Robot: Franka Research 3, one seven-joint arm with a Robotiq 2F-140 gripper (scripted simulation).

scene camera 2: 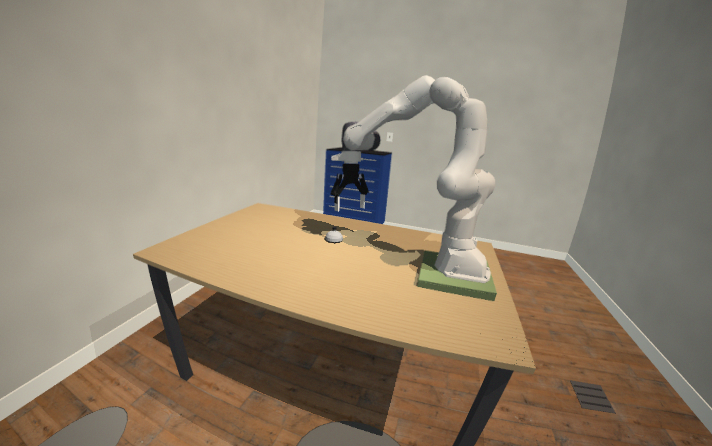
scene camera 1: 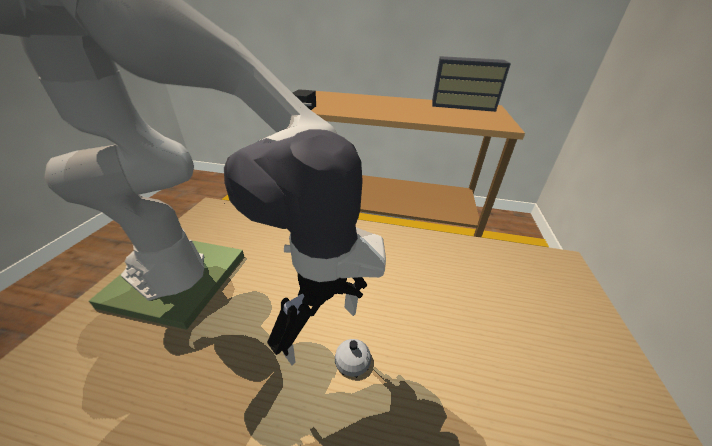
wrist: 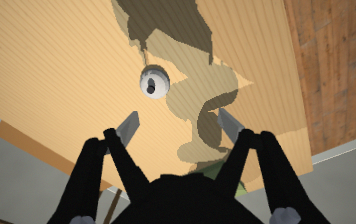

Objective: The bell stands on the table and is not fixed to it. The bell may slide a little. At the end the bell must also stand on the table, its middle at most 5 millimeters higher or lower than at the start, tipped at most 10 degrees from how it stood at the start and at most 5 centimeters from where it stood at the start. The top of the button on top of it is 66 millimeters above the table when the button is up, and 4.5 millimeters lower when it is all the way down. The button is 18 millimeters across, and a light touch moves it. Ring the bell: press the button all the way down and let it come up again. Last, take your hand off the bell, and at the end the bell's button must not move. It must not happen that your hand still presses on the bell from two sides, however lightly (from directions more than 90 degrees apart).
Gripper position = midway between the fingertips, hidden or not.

In view: the gripper [scene camera 1: 321, 332] and a silver dome bell [scene camera 1: 352, 358].
The silver dome bell shows as well in the wrist view [wrist: 160, 82]. The gripper is seen too in scene camera 2 [scene camera 2: 350, 209] and in the wrist view [wrist: 178, 116].
